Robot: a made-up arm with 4 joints.
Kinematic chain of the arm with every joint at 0, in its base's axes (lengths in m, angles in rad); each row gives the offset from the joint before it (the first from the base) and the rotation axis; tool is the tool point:
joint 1: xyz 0 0 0.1 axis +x
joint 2: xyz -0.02 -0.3 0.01 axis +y
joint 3: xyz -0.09 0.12 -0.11 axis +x
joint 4: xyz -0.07 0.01 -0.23 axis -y
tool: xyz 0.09 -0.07 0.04
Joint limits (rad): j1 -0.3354..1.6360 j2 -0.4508..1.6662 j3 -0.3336..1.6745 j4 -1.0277..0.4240
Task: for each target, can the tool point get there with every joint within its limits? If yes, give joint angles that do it. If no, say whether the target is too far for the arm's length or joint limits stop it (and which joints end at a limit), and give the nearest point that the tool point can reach.
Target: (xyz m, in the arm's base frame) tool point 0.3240 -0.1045 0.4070
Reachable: no: joint limits stop it (at a limit: joint 1, joint 2, joint 3) | nearest point -0.0240 0.1419 0.2100 | short by 0.470 m
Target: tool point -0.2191 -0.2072 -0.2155
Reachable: yes | joints 0.0879 0.4027 0.0236 -0.6049
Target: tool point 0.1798 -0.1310 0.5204
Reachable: no: joint limits stop it (at a limit: joint 2, joint 3, joint 4) | nearest point -0.1518 -0.0449 0.2441 | short by 0.440 m
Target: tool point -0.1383 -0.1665 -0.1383
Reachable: yes | joints -0.1314 0.1207 0.6116 0.2899
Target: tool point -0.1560 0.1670 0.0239
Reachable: yes | joints 1.1571 0.3343 1.2720 -0.1525
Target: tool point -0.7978 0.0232 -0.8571
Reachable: no: too far | nearest point -0.3362 0.0091 -0.2768 | short by 0.742 m
